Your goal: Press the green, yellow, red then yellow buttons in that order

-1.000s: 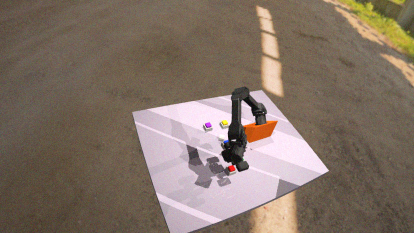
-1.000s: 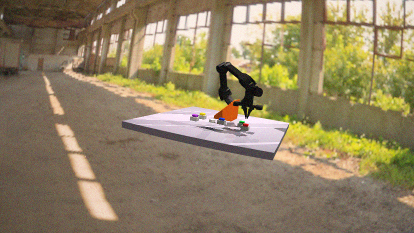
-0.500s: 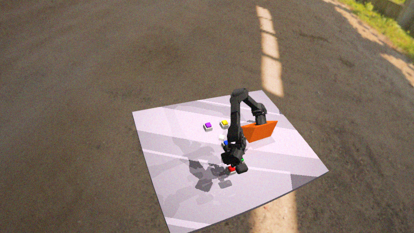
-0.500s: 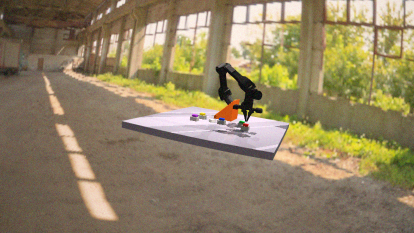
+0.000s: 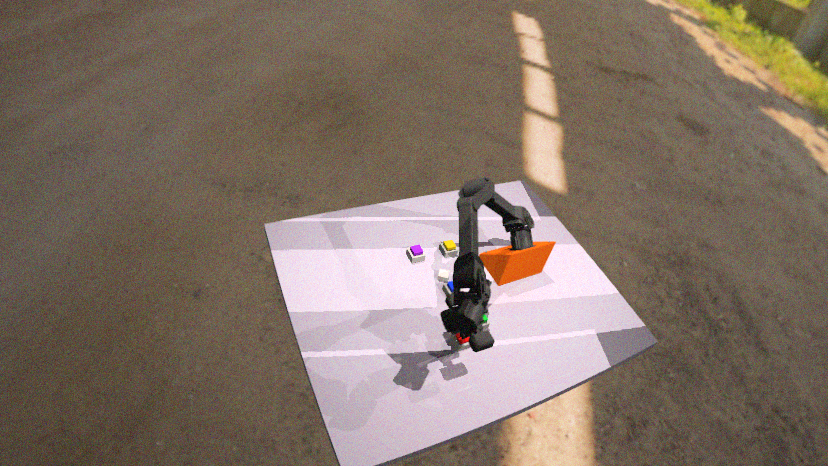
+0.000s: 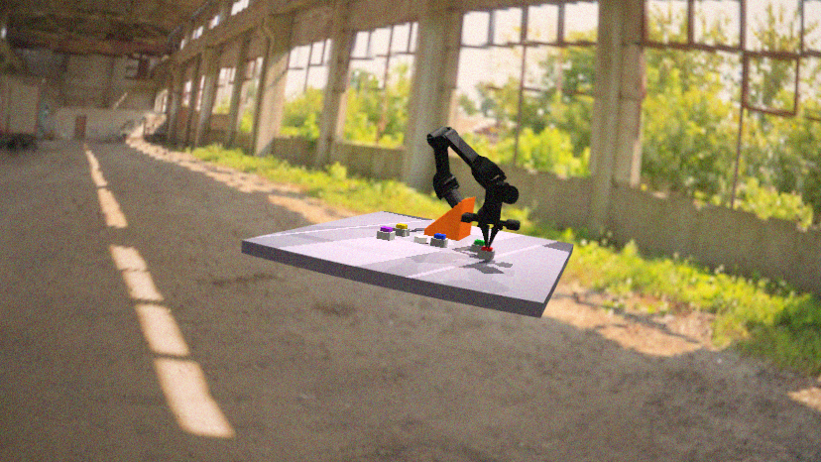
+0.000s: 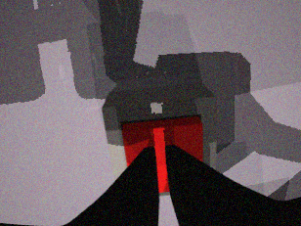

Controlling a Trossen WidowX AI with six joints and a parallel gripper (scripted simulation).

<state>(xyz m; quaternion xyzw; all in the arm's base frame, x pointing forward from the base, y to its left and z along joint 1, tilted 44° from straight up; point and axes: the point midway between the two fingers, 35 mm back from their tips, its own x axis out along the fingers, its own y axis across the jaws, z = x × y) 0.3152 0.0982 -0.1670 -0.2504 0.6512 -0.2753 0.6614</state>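
My gripper tip is 10 mm above the red button. Round my gripper tip: green button: 90 mm behind, 40 mm to the right; blue button: 180 mm to the right, 70 mm behind; purple button: 360 mm to the right, 20 mm behind.
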